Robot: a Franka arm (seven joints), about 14 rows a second.
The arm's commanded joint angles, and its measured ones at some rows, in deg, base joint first. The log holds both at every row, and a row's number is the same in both.
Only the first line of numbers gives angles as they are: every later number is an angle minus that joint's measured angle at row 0.
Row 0, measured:
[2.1, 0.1, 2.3, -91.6, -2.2, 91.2, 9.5]
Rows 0 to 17, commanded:
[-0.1, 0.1, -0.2, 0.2, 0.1, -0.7, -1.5]
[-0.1, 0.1, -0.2, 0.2, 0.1, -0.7, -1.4]
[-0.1, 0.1, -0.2, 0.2, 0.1, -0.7, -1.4]
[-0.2, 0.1, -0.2, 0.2, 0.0, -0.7, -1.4]
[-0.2, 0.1, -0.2, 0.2, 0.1, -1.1, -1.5]
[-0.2, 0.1, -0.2, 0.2, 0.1, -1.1, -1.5]
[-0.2, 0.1, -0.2, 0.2, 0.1, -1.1, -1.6]
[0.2, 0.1, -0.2, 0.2, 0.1, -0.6, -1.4]
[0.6, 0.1, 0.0, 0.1, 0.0, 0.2, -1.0]
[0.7, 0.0, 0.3, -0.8, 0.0, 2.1, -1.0]
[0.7, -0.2, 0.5, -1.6, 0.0, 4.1, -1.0]
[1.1, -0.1, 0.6, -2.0, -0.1, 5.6, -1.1]
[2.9, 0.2, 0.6, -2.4, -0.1, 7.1, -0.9]
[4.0, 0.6, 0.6, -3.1, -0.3, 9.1, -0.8]
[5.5, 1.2, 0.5, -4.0, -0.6, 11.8, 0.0]
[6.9, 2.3, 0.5, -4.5, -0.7, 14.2, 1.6]
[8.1, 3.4, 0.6, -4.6, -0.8, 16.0, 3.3]
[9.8, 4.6, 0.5, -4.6, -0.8, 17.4, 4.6]
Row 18, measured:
[7.5, 2.8, 0.6, -3.9, 0.0, 14.2, 2.0]
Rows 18 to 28, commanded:
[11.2, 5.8, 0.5, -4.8, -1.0, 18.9, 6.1]
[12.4, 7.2, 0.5, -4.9, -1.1, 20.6, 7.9]
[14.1, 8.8, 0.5, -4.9, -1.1, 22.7, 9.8]
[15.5, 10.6, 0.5, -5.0, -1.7, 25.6, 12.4]
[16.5, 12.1, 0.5, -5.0, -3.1, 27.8, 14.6]
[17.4, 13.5, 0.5, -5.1, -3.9, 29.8, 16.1]
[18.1, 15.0, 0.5, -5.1, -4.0, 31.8, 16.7]
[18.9, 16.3, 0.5, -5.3, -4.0, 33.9, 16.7]
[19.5, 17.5, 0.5, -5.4, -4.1, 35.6, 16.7]
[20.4, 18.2, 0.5, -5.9, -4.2, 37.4, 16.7]
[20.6, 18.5, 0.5, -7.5, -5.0, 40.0, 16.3]
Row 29, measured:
[19.9, 18.1, 0.7, -5.5, -3.4, 36.2, 15.5]
